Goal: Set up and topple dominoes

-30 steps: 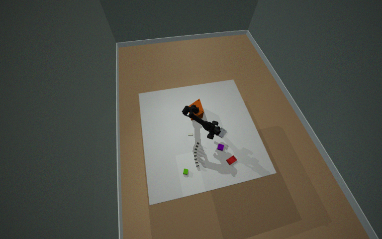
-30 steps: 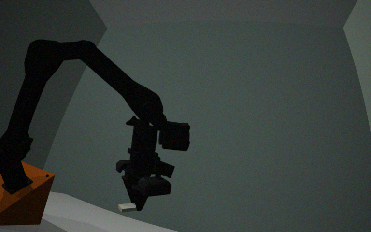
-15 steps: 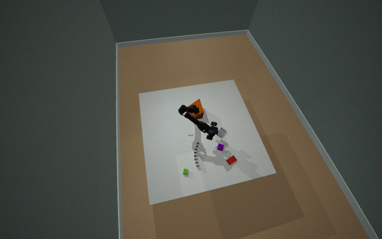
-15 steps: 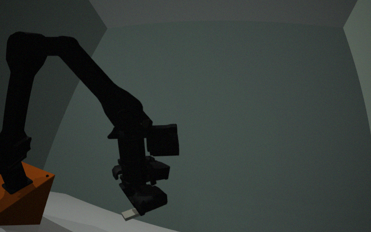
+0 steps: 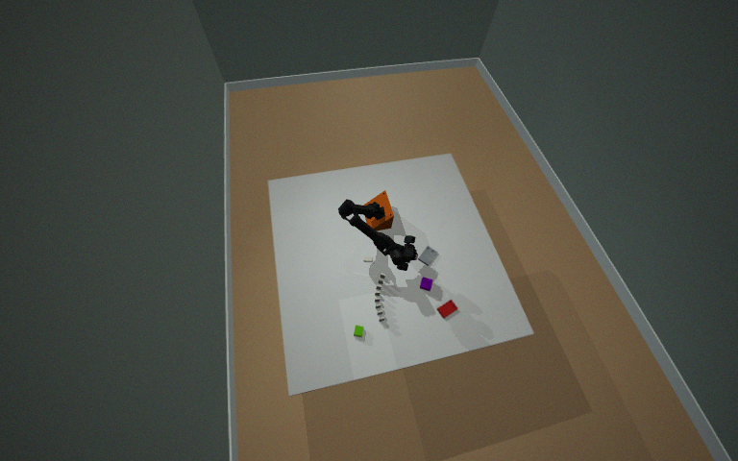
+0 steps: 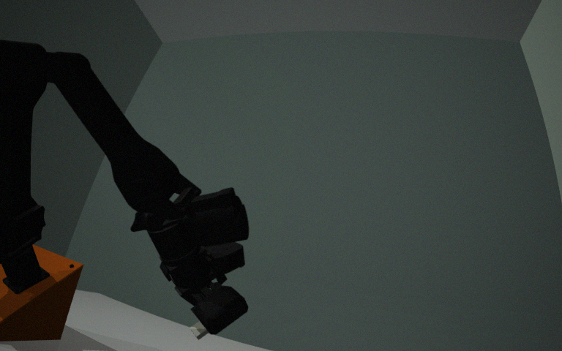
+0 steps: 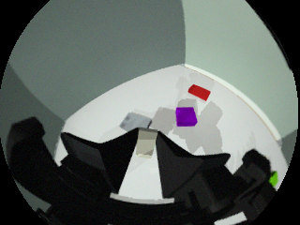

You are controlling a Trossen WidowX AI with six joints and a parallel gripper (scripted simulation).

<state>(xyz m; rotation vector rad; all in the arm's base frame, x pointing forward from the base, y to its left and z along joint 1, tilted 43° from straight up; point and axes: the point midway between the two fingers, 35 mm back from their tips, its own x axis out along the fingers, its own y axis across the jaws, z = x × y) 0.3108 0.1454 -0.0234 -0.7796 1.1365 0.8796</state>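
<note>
Right now the grey block is 50 mm behind my gripper tip, 100 mm to the left of it and 110 mm below it. From my gripper tip the other things lie so: green block 330 mm ahead, 360 mm to the right, 110 mm below; red block 280 mm ahead, 130 mm to the left, 110 mm below; purple cube 120 mm ahead, 50 mm to the left, 110 mm below.
</note>
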